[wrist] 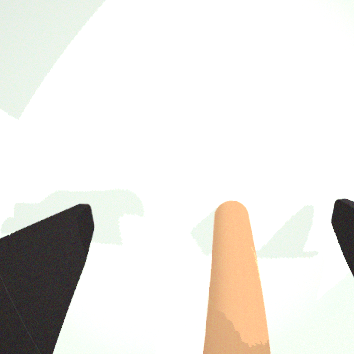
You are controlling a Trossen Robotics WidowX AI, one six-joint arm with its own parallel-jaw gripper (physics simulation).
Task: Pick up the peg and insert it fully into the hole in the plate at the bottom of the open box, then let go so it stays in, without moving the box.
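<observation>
An orange-tan round peg stands in the lower middle of the wrist view, a little right of centre, its far end rounded in outline and its near end cut off by the bottom edge. My gripper is open, with one black finger to the left of the peg and the other to the right at the frame's edge. The peg is between the spread fingers and touches neither; it is closer to the right finger. The box and the plate with the hole do not show in this view.
Pale grey-green shadows lie on the white surface near both fingertips and around the peg's far end. A larger shadow with a curved edge lies at the upper left.
</observation>
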